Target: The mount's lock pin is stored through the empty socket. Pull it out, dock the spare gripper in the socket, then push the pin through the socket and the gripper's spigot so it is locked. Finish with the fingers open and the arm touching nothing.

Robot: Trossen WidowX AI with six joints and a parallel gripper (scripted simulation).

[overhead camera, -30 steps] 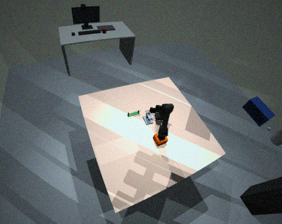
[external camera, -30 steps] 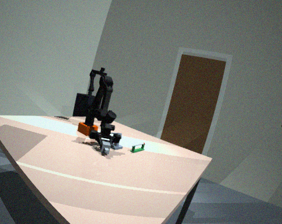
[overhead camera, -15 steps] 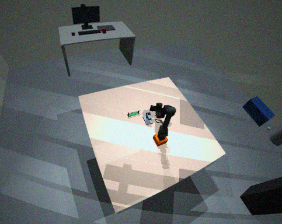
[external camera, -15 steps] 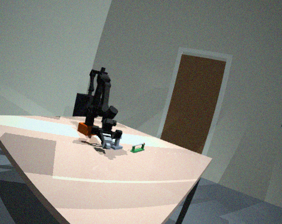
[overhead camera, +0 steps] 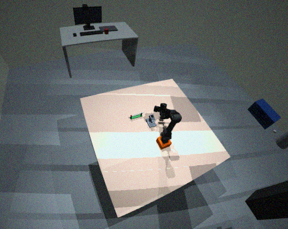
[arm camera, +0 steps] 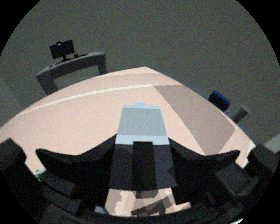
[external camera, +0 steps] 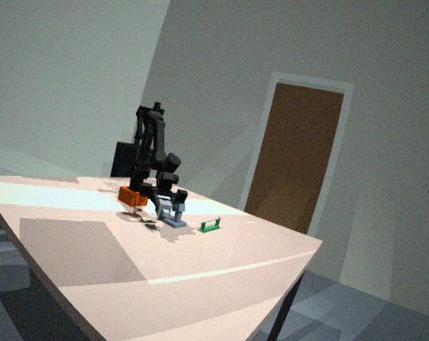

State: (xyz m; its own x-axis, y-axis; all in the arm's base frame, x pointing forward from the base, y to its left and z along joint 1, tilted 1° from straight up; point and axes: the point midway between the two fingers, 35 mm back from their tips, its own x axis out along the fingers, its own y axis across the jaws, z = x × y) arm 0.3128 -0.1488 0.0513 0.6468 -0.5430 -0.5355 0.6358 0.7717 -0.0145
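Now: the mount 6 cm behind my gripper tip, 16 cm to the left of it and 5 cm below it. From my gripper tip the other things lie so: green cradle 6 cm ahead, 28 cm to the left, 8 cm below; then spare gripper right at my gripper tip.
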